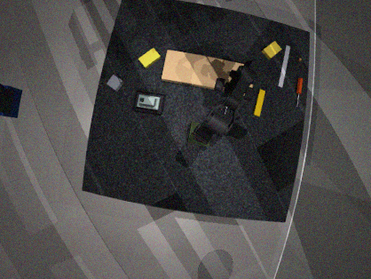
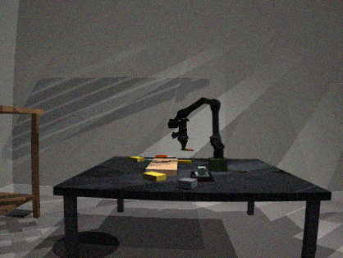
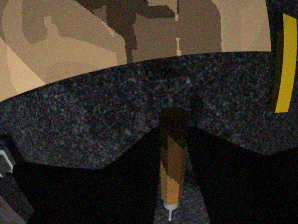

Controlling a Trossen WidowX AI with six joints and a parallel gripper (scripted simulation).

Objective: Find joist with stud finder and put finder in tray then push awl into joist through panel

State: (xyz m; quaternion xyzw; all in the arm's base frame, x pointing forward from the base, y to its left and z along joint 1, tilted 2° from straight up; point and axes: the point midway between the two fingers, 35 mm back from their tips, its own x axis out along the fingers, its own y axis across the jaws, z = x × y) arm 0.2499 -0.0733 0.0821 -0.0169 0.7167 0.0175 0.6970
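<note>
Right now my gripper tip is 6 cm past the awl. The rest, counted from my gripper tip: yellow bar: 21 cm to the right, 11 cm below, 5 cm ahead; then dark grey stud finder: 42 cm to the left, 16 cm behind, 7 cm below; then dark tray: 41 cm to the left, 16 cm behind, 11 cm below.
</note>
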